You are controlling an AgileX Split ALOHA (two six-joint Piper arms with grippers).
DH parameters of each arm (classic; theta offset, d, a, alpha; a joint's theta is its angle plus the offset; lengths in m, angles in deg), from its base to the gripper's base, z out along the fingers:
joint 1: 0 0.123 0 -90
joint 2: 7.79 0 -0.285 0
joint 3: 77.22 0 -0.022 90
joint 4: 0 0.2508 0 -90
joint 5: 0 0 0.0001 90
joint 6: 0 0.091 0 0
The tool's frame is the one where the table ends.
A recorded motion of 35 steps. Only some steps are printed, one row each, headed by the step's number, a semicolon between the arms.
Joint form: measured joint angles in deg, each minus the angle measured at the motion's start. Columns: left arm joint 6, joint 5, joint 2, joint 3, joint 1, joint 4; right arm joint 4, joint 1, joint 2, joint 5, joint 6, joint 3.
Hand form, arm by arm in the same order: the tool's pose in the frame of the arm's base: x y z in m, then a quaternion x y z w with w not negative. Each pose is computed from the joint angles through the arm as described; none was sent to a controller.
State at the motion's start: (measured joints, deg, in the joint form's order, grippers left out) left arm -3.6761 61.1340 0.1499 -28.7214 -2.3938 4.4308; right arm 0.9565 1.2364 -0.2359 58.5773 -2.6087 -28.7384
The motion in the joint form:
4: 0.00 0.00 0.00 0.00 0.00 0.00; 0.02 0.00 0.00 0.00 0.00 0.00
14: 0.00 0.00 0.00 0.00 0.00 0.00; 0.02 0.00 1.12 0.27 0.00 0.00
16: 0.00 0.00 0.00 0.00 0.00 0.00; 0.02 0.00 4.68 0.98 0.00 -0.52
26: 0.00 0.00 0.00 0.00 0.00 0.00; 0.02 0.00 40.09 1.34 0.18 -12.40
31: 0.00 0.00 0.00 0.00 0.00 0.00; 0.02 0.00 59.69 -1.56 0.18 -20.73
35: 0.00 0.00 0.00 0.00 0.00 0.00; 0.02 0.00 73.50 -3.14 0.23 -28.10
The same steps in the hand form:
4: -0.0047 0.0064 0.2773 -0.01115 0.85453 0.01115 0.51916; -0.0042 0.0012 0.2808 -0.02842 0.84106 0.00205 0.54019
14: -0.0047 0.0064 0.2773 -0.01115 0.85453 0.01115 0.51916; -0.0013 0.0013 0.2805 -0.02858 0.84755 0.00217 0.52994
16: -0.0047 0.0064 0.2773 -0.01115 0.85453 0.01115 0.51916; 0.0071 0.0015 0.2819 -0.02897 0.86443 0.00251 0.50191
26: -0.0047 0.0064 0.2773 -0.01115 0.85453 0.01115 0.51916; 0.1087 0.0037 0.3096 -0.02862 0.94963 0.00509 0.31204
31: -0.0047 0.0064 0.2773 -0.01115 0.85453 0.01115 0.51916; 0.1841 0.0053 0.3055 -0.02826 0.96988 0.00554 0.24187
35: -0.0047 0.0064 0.2773 -0.01115 0.85453 0.01115 0.51916; 0.2414 0.0065 0.2927 -0.02757 0.97929 0.00585 0.20051

